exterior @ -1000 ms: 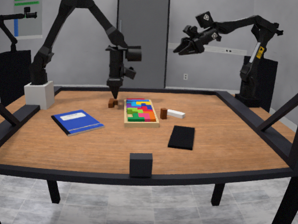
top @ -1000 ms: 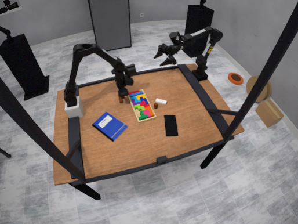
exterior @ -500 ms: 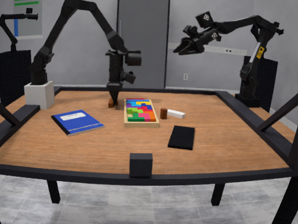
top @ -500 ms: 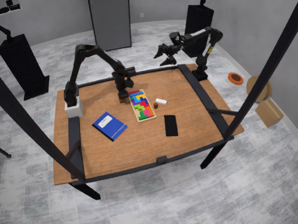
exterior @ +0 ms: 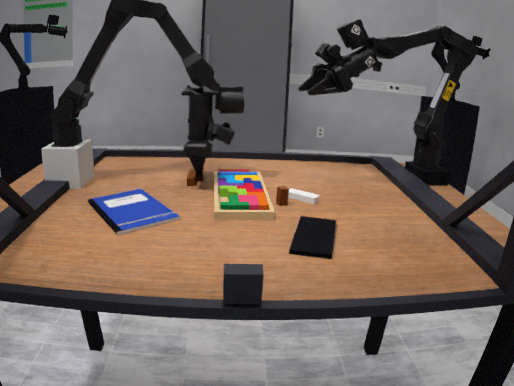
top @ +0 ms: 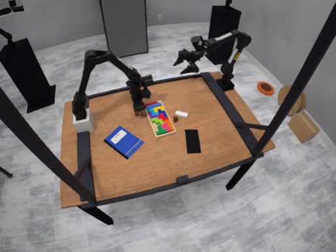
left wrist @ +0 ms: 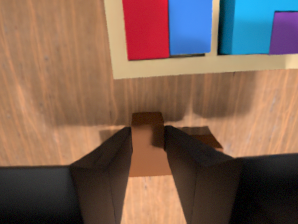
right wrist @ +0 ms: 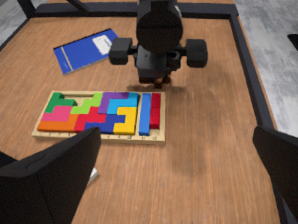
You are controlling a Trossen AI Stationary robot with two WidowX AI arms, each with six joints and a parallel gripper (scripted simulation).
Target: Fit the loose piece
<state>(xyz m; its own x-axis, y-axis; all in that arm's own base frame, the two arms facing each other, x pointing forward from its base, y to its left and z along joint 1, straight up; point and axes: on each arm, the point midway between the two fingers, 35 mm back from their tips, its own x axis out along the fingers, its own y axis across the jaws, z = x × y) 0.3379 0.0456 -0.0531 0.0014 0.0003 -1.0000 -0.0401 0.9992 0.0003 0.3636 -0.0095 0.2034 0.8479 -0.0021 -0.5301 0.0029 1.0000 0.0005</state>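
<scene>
The wooden board lies 120 mm behind my left hand, 90 mm to the right of it and 40 mm below it. Round my left hand: white block (230 mm to the right, 140 mm behind, 40 mm below); black pad (330 mm behind, 200 mm to the right, 40 mm below).
</scene>
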